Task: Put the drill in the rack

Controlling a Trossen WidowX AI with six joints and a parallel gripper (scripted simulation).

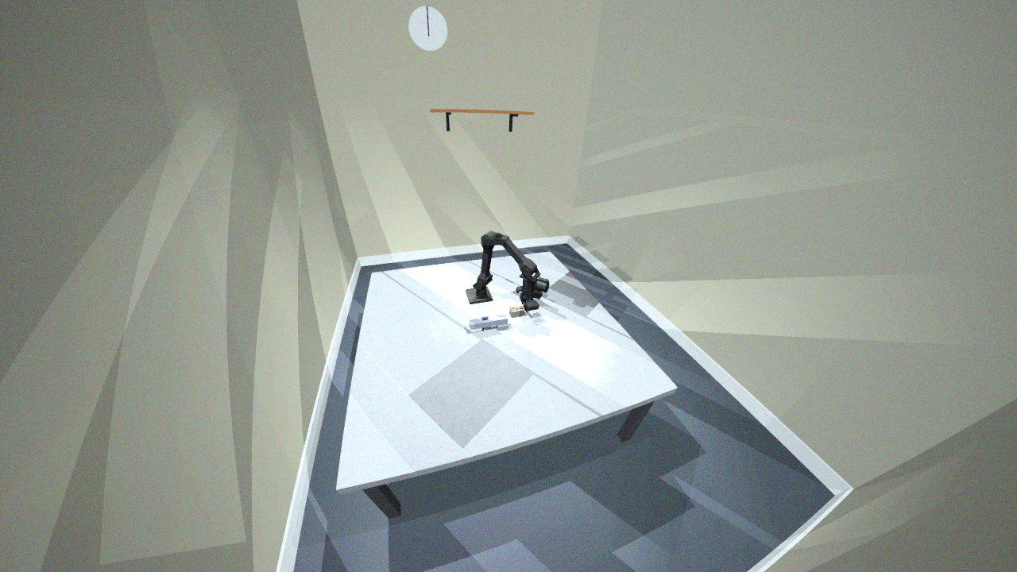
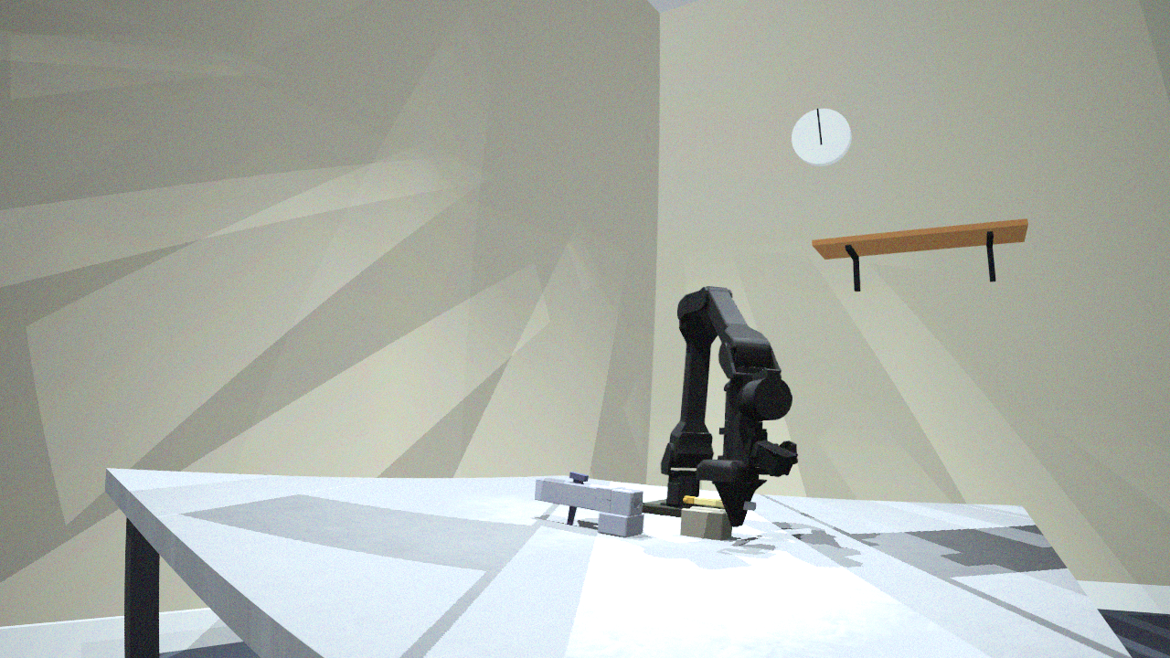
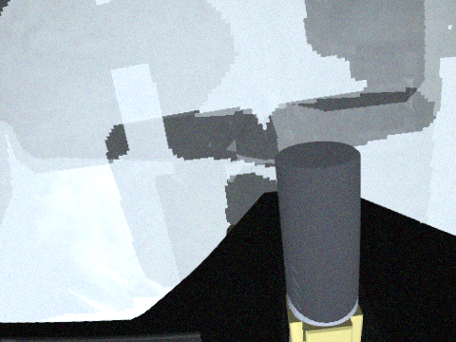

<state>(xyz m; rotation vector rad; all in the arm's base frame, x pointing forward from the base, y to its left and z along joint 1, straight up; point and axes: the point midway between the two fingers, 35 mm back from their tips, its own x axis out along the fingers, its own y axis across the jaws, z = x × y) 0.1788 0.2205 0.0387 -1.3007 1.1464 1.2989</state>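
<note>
Right now the drill is 4 cm to the right of my gripper tip and 3 cm above it. Round my gripper tip: grey housing block: 21 cm to the right, 10 cm ahead, 2 cm above; blue key: 23 cm to the right, 10 cm ahead, 3 cm above; rack: 5 cm to the right.
</note>
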